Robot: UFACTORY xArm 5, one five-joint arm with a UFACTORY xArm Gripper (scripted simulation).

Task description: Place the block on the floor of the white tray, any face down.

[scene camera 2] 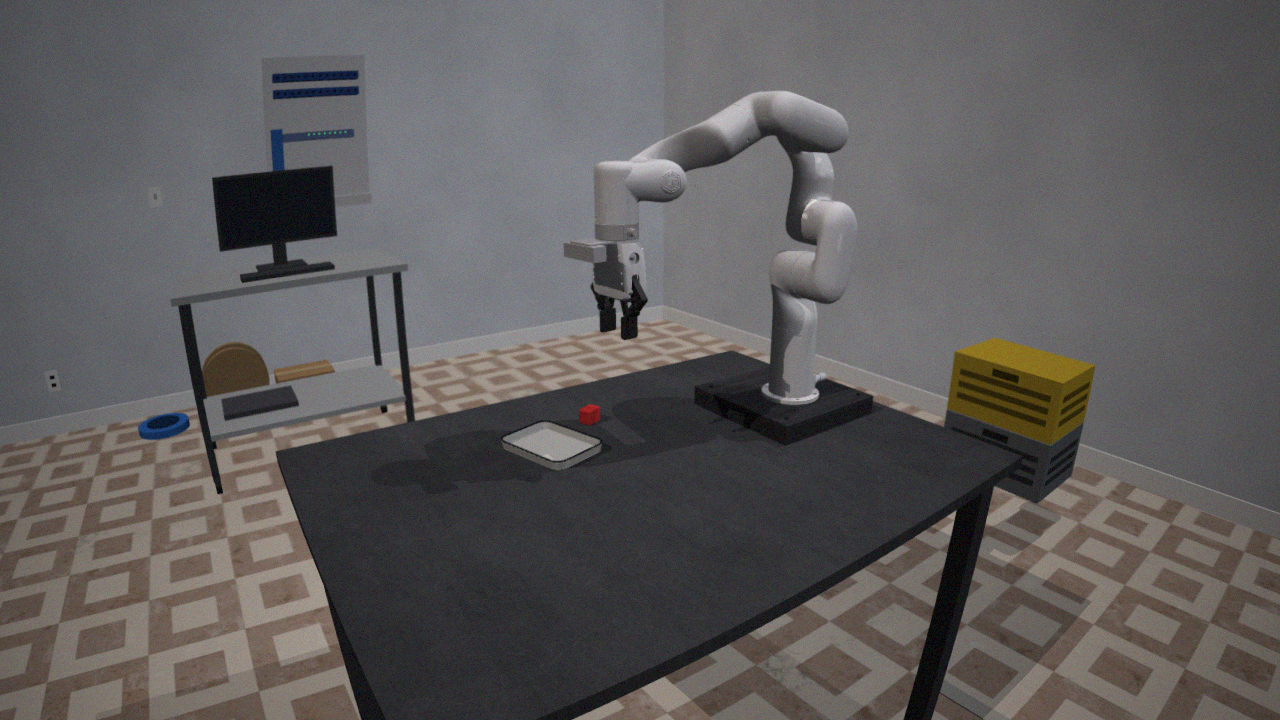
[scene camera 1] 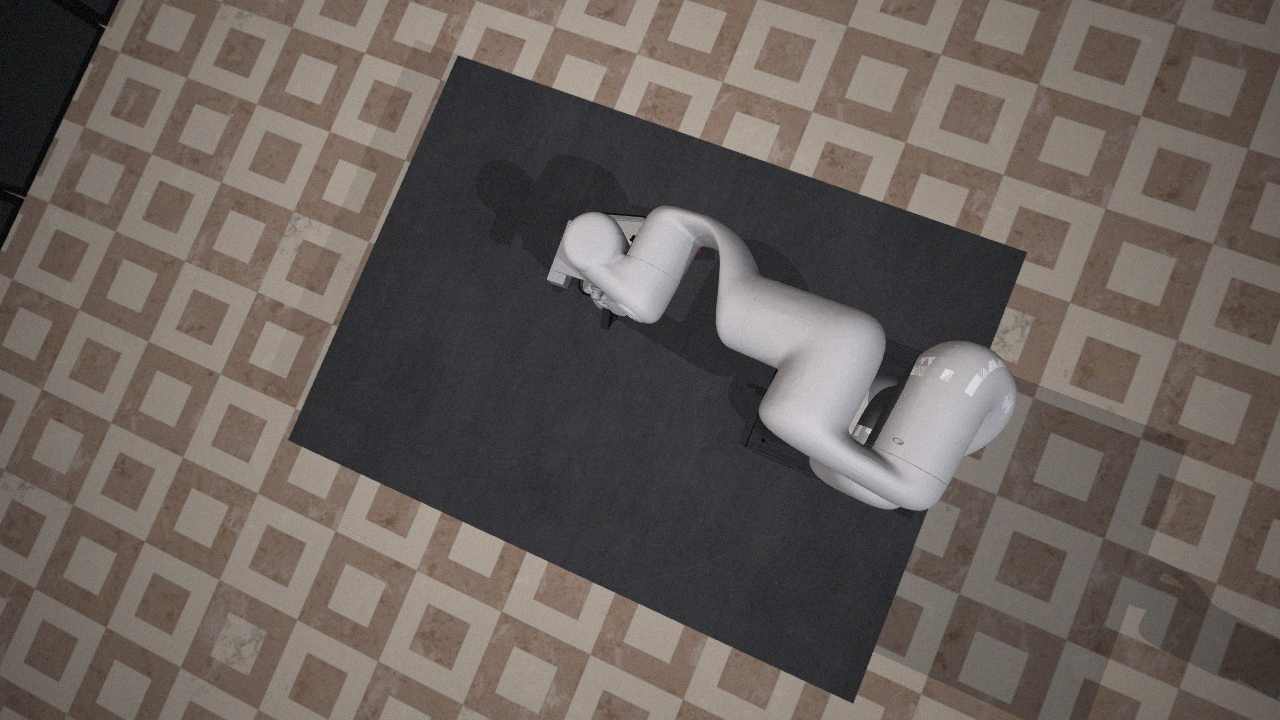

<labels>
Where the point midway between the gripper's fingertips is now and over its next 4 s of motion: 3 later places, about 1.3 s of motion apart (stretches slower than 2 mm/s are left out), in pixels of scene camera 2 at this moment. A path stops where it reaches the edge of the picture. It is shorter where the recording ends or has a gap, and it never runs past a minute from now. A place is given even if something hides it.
The gripper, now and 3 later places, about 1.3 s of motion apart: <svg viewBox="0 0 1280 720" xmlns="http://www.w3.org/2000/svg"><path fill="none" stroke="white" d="M618 334L591 394L590 404L590 419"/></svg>
</labels>
